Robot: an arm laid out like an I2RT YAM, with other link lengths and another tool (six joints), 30 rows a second.
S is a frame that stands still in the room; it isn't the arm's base.
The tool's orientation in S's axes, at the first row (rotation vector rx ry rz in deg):
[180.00 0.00 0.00]
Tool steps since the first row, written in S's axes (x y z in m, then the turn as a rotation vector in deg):
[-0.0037 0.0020 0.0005 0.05 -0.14 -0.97]
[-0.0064 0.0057 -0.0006 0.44 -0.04 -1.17]
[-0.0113 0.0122 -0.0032 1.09 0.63 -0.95]
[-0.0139 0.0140 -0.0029 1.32 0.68 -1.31]
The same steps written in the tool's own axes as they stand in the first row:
[-0.0037 -0.0020 -0.0005 0.05 0.14 0.97]
[-0.0064 -0.0057 0.0006 0.44 0.04 1.17]
[-0.0113 -0.0122 0.0032 1.09 -0.63 0.95]
[-0.0139 -0.0140 0.0029 1.32 -0.68 1.31]

